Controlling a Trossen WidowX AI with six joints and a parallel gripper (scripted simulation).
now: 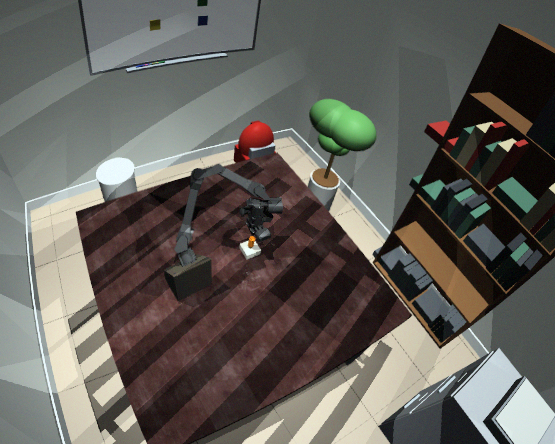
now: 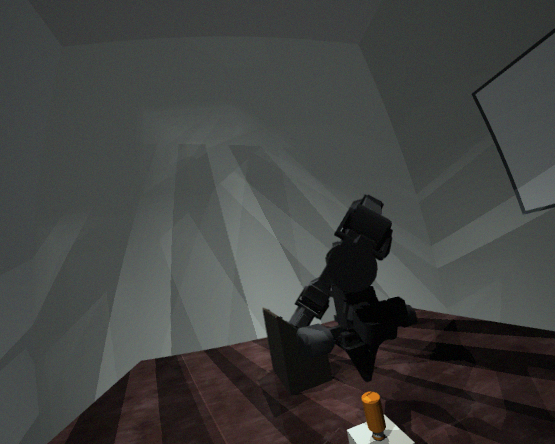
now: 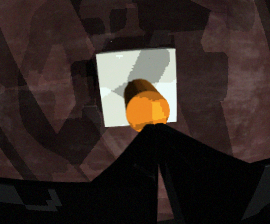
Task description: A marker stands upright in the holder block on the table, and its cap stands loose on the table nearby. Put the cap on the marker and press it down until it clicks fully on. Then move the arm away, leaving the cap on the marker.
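Now: gripper tip 50 mm above the orange cap. Also, from my gripper tip: orange marker: 60 mm below.
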